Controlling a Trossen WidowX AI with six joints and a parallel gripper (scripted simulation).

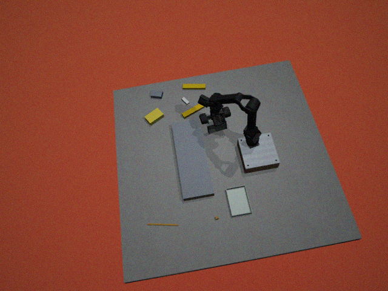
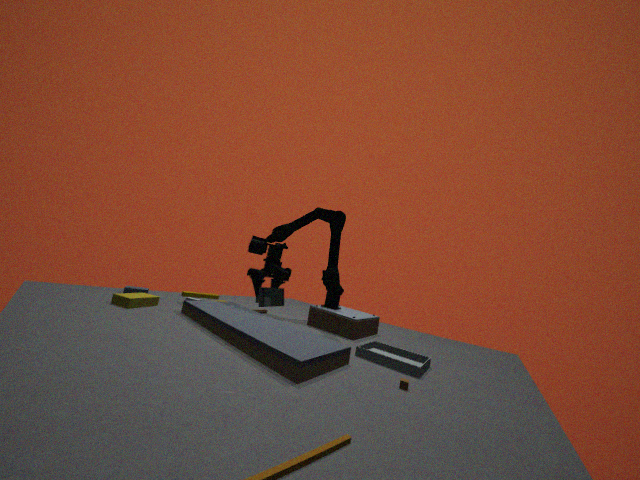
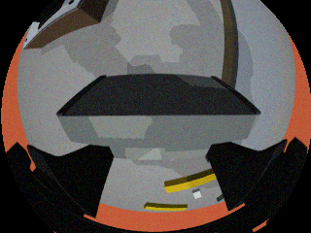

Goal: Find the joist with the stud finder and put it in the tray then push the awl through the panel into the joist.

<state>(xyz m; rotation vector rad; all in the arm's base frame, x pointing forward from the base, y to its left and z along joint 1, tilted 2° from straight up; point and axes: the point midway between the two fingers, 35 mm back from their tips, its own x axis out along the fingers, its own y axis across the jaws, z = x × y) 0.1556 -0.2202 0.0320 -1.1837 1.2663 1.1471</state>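
Now: the stud finder 10 mm behind my gripper tip and 10 mm to the left of it. Also, from my gripper tip: white piece (110 mm ahead, 280 mm to the right, 70 mm below); awl (50 mm to the right, 70 mm below); grey block (270 mm ahead, 410 mm to the right, 70 mm below).
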